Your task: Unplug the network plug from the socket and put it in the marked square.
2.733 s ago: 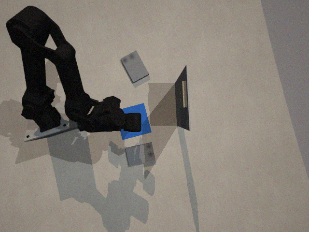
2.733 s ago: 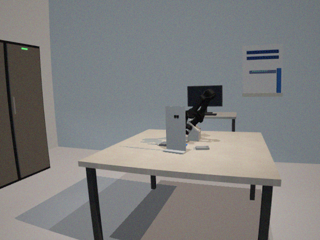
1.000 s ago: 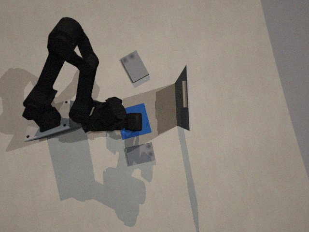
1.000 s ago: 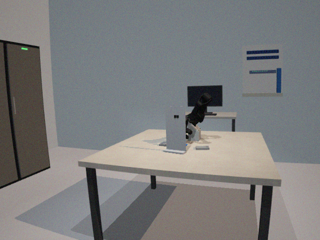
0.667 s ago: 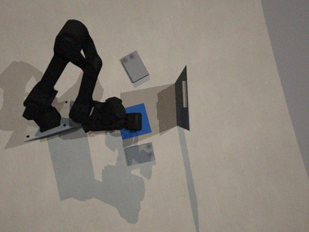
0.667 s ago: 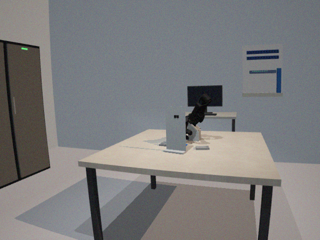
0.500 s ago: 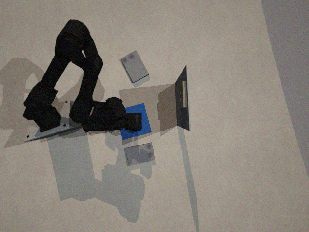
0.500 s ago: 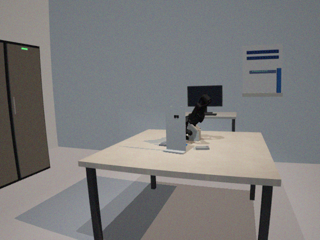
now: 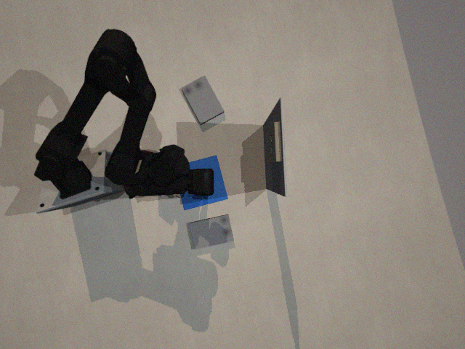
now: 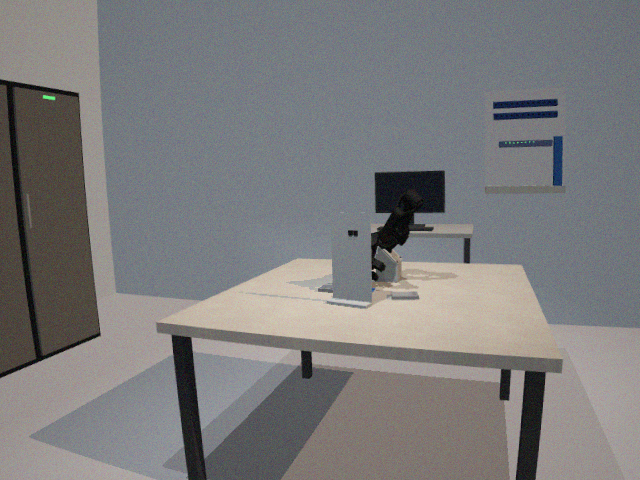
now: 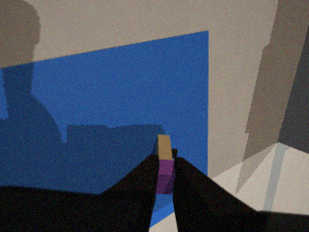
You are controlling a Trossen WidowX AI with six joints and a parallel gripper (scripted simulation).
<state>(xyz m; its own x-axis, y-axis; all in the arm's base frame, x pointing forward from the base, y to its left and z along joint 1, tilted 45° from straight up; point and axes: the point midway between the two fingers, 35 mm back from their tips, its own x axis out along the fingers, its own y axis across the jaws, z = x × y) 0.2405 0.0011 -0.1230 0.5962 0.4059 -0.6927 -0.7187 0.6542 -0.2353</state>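
Now: the blue marked square 10 mm behind my gripper tip and 20 mm below it. Also, from my gripper tip: upright panel (180 mm ahead, 140 mm above).
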